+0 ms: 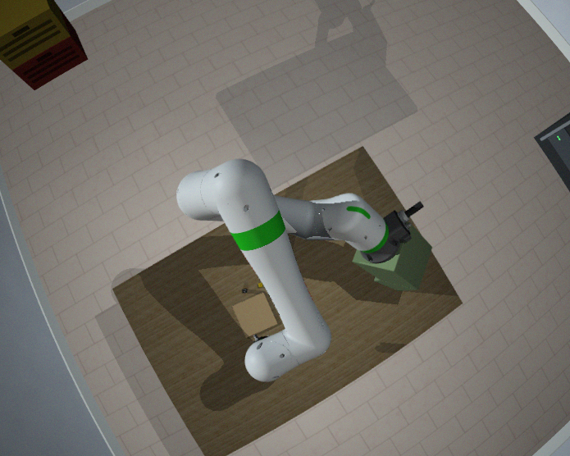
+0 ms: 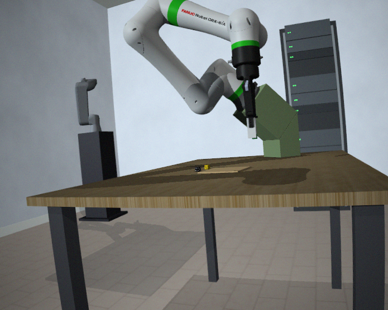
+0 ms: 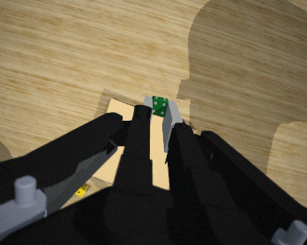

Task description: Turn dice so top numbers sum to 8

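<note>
Now: the tan mat 10 cm to the right of my hand and 13 cm below it. Also, from my hand: yellow die: 9 cm behind, 19 cm to the right, 13 cm below; then black die: 2 cm behind, 21 cm to the right, 13 cm below; then green die: 1 cm to the left, 3 cm below.
</note>
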